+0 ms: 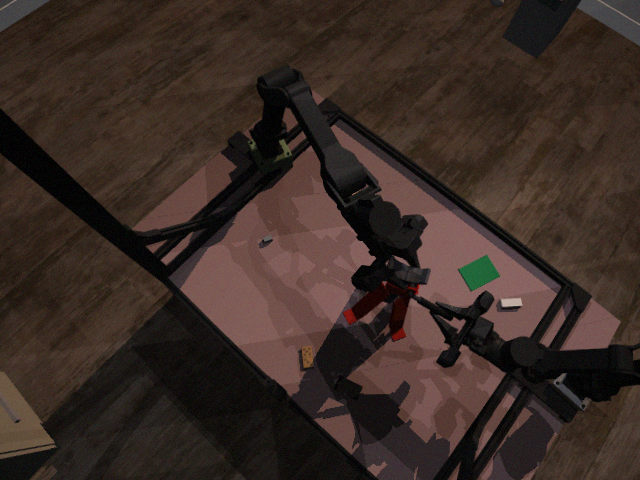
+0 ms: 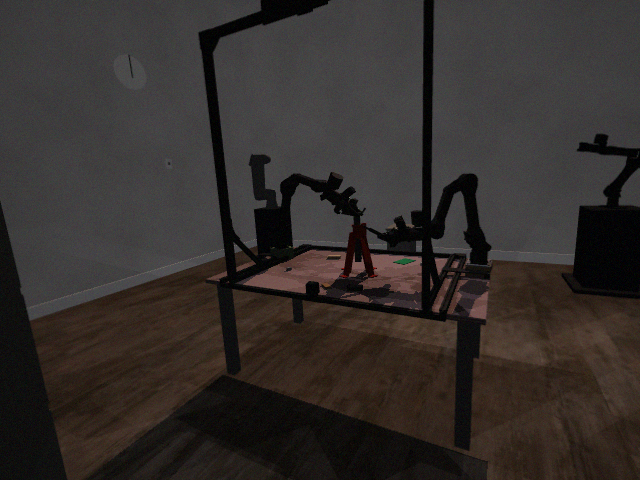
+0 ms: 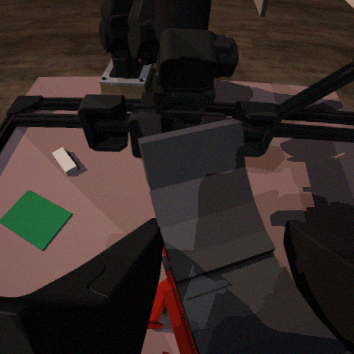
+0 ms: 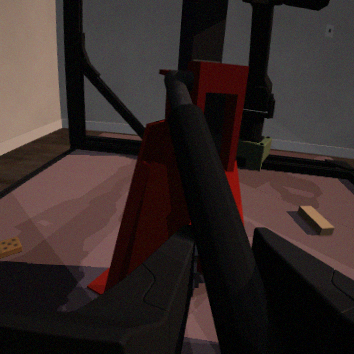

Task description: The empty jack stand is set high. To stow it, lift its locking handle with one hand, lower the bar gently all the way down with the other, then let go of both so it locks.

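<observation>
The red jack stand [image 1: 399,315] [image 2: 364,253] [image 4: 155,200] stands upright on the table. Its dark bar [image 2: 356,220] [image 4: 202,32] sticks up out of the red head, with a grey saddle [image 1: 410,274] [image 3: 210,215] on top. My left gripper [image 2: 357,211] [image 3: 223,230] is shut on the bar's top, with the saddle between its fingers. The black locking handle [image 1: 424,302] [image 2: 374,231] [image 4: 210,200] slopes down from the head towards my right arm. My right gripper [image 1: 439,311] [image 2: 383,235] [image 4: 223,237] is shut on the handle. The bar's lower part is hidden inside the stand.
A green square [image 1: 479,272] [image 2: 404,261] [image 3: 36,220] and a white block [image 1: 510,303] [image 3: 65,161] lie near the right arm. A dotted orange block [image 1: 307,357] [image 4: 10,247], a dark block [image 1: 347,387] and a tan block [image 4: 315,220] lie around the stand. A black frame [image 1: 449,198] edges the table.
</observation>
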